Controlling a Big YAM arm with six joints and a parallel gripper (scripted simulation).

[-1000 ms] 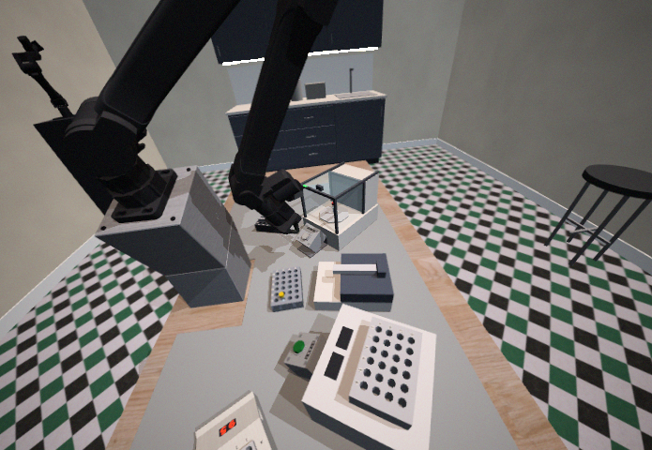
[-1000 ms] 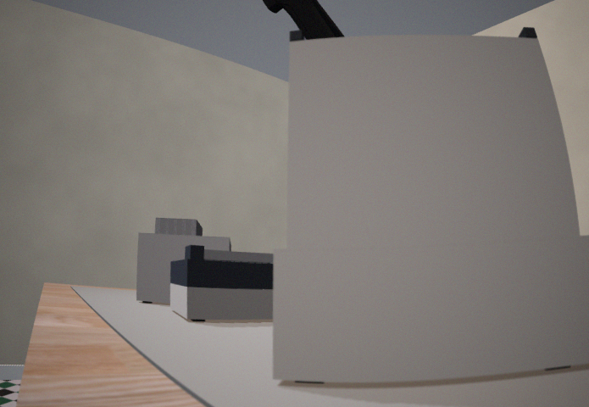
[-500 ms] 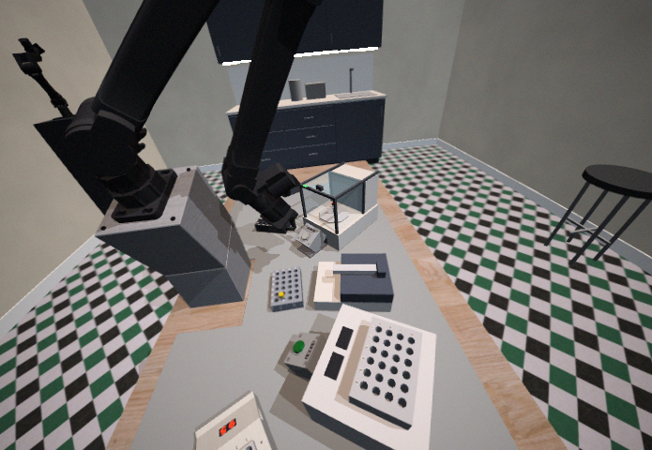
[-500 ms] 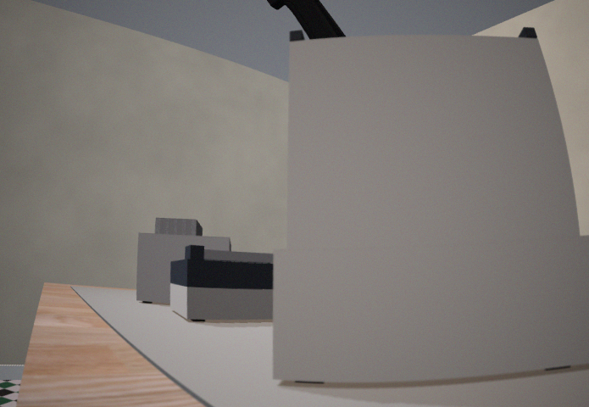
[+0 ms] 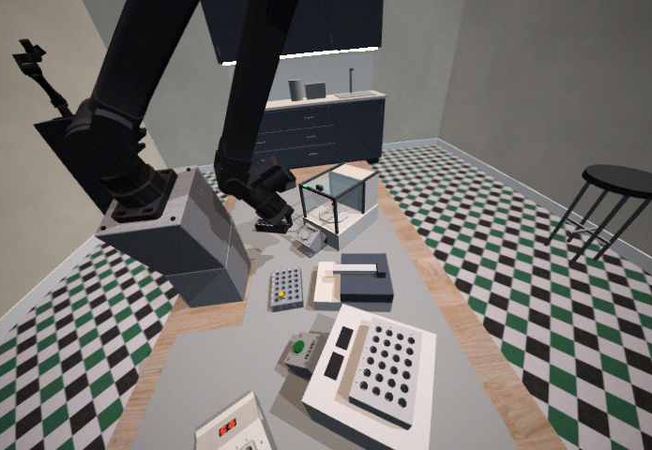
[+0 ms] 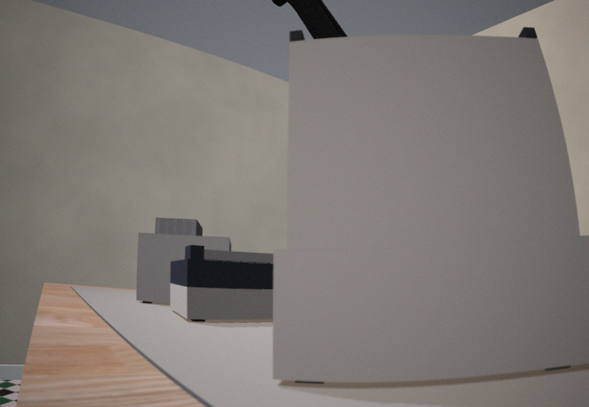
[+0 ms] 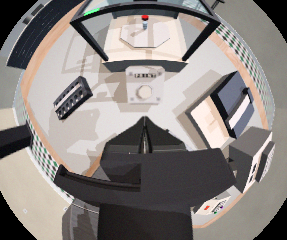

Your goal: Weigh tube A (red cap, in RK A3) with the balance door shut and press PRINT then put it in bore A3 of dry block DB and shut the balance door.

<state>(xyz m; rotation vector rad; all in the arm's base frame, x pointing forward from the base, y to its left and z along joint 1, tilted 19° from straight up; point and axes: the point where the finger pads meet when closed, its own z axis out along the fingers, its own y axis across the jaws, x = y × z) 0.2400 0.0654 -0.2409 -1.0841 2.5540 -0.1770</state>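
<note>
My gripper is now 120 mm short of the balance door, 110 mm to the right of it and 60 mm below it. The rest, counted from my hand: yellow-capped tube: 30 mm behind, 180 mm to the right, 120 mm below; spectrophotometer: 170 mm ahead, 150 mm to the right, 80 mm below; tube rack: 20 mm behind, 130 mm to the right, 130 mm below.
</note>
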